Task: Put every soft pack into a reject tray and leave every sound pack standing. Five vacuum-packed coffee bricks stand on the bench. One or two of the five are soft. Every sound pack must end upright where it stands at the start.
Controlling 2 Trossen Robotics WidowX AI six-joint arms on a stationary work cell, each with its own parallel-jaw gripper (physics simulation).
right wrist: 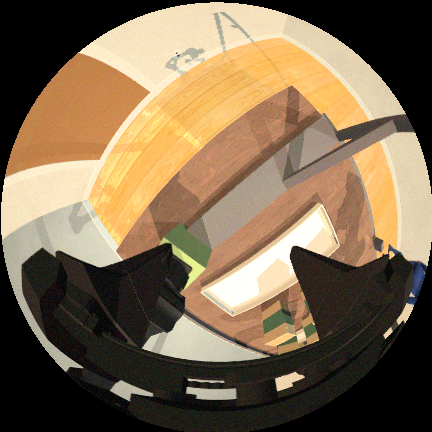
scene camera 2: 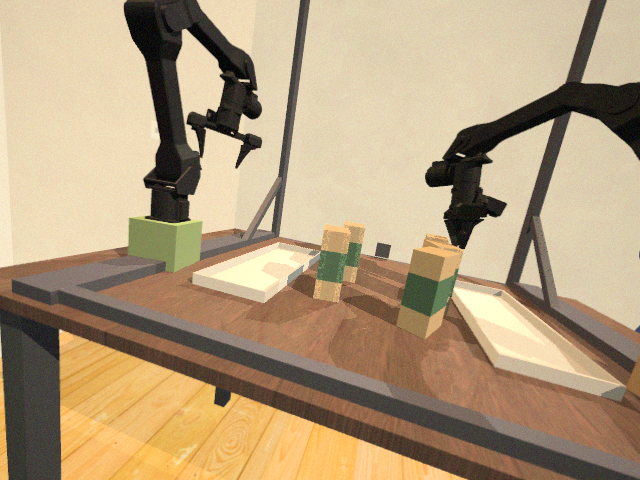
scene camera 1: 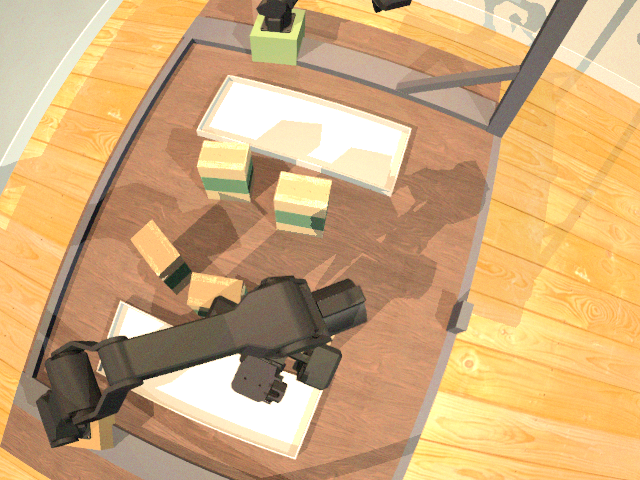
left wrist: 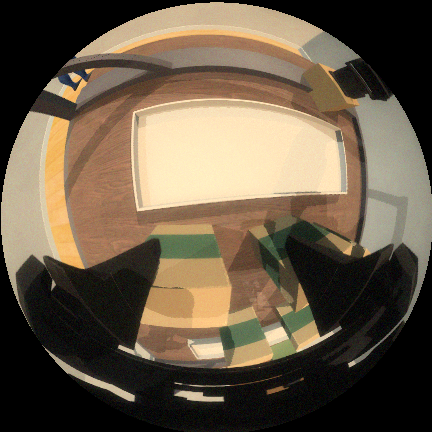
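Where they show: left gripper, fingertip midpoint: [left wrist: 224,243]; right gripper, fingertip midpoint: [right wrist: 234,251] [scene camera 2: 219,163]; left arm's base, origin of the base link: [left wrist: 341,84]; right arm's base, origin of the base link: [right wrist: 172,267] [scene camera 2: 168,219] [scene camera 1: 278,22].
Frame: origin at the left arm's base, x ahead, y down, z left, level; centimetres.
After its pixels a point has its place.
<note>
Tan packs with green bands stand upright. In scene camera 1 two [scene camera 1: 225,170] @(x 43.0, y -4.5, z -30.1 cm) [scene camera 1: 302,201] @(x 36.6, y -5.2, z -42.5 cm) are by the upper reject tray [scene camera 1: 232,108] @(x 63.8, y 8.5, z -29.0 cm), one turned pack [scene camera 1: 157,253] @(x 29.1, y -5.2, z -19.1 cm) [scene camera 2: 426,294] @(x 32.5, y 1.4, z -14.9 cm) is at left, and another [scene camera 1: 209,289] @(x 23.2, y -5.1, z -27.9 cm) is partly under the left arm. A fifth is not clearly visible there. Softness cannot be told by looking. My left gripper [scene camera 2: 459,242] @(x 13.5, y -3.7, z -36.1 cm) [left wrist: 224,243] @(x 13.5, y -3.7, z -36.1 cm) is open and empty, above the packs near the lower reject tray [scene camera 1: 206,397] @(x 6.4, y 8.5, z -24.1 cm) [left wrist: 235,155] @(x 8.4, y 8.5, z -29.3 cm); a pack [left wrist: 190,270] @(x 14.6, y -3.0, z -39.4 cm) shows between its fingers' outlines. My right gripper [scene camera 2: 219,161] @(x 75.3, y -15.0, z -55.4 cm) [right wrist: 234,251] @(x 75.3, y -15.0, z -55.4 cm) is open and empty, high beyond the upper tray.
Both trays look empty in their visible parts. The left arm [scene camera 1: 191,346] @(x 10.9, y -34.3, z -30.8 cm) covers part of the lower tray. A green block [scene camera 1: 276,46] @(x 75.8, y 2.2, z -38.2 cm) [scene camera 2: 164,242] @(x 79.3, y 2.9, z -33.2 cm) carries the right arm. Grey frame bars [scene camera 2: 292,118] @(x 57.5, y -36.6, z -84.4 cm) rise at the bench's edges, and dark shadows fall across the bench.
</note>
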